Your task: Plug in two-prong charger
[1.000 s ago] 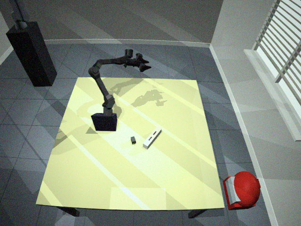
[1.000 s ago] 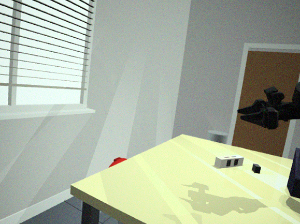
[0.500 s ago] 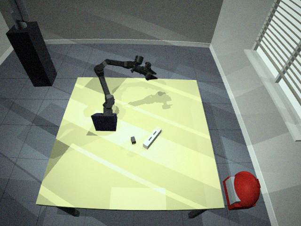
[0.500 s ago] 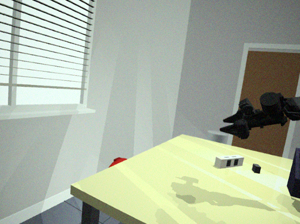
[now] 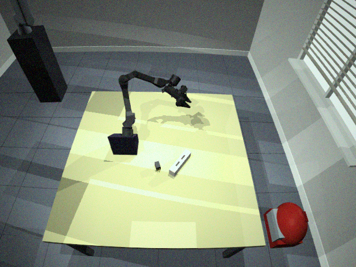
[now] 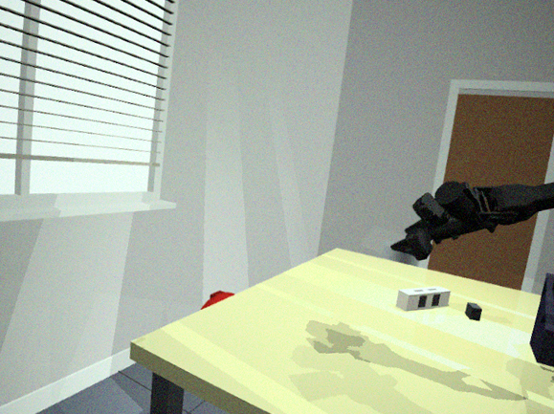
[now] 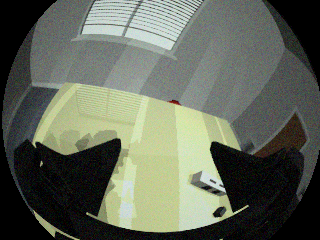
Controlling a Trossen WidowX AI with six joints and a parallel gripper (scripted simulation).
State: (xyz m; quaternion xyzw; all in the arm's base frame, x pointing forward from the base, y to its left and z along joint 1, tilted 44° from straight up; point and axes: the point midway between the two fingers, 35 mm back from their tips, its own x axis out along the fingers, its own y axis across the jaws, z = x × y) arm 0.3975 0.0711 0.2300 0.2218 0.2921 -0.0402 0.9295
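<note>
The charger is 230 mm behind my gripper tip, 350 mm to the right of it and 240 mm below it.
</note>
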